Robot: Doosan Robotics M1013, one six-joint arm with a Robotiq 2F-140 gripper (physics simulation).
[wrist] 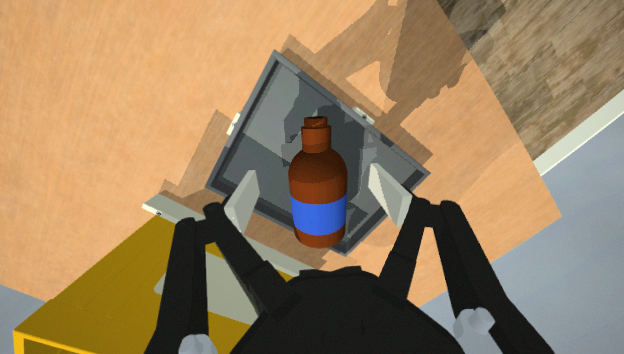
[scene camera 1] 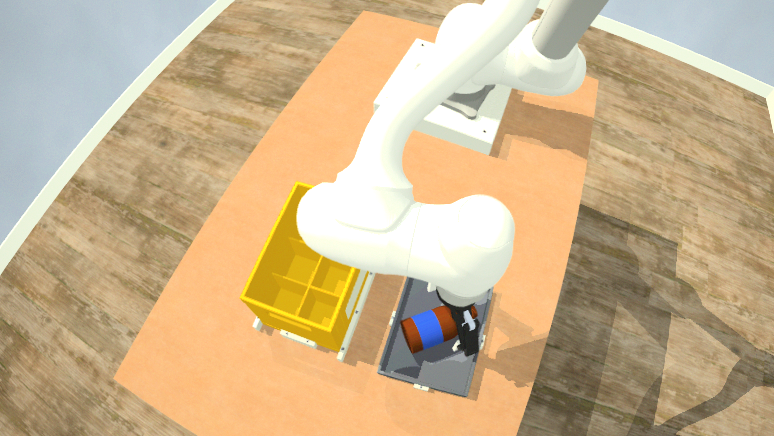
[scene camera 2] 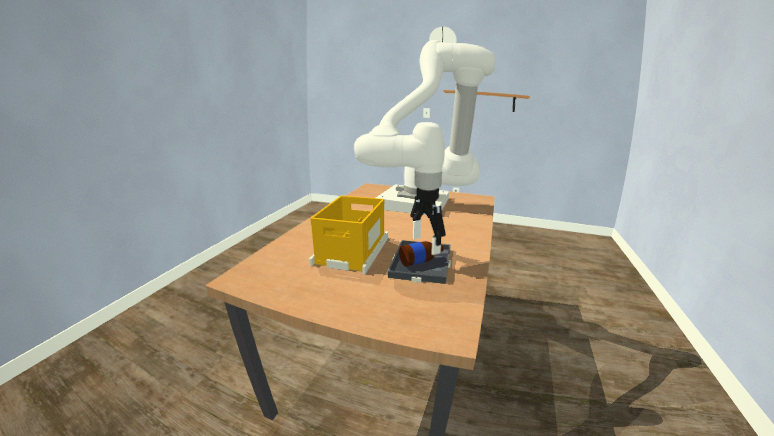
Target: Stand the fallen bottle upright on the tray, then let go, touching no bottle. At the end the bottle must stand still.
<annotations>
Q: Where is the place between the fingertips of my gripper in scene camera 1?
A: At 447, 317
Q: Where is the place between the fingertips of my gripper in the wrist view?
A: At 314, 178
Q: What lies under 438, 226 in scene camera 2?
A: My gripper.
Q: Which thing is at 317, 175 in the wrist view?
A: A brown bottle.
</annotations>
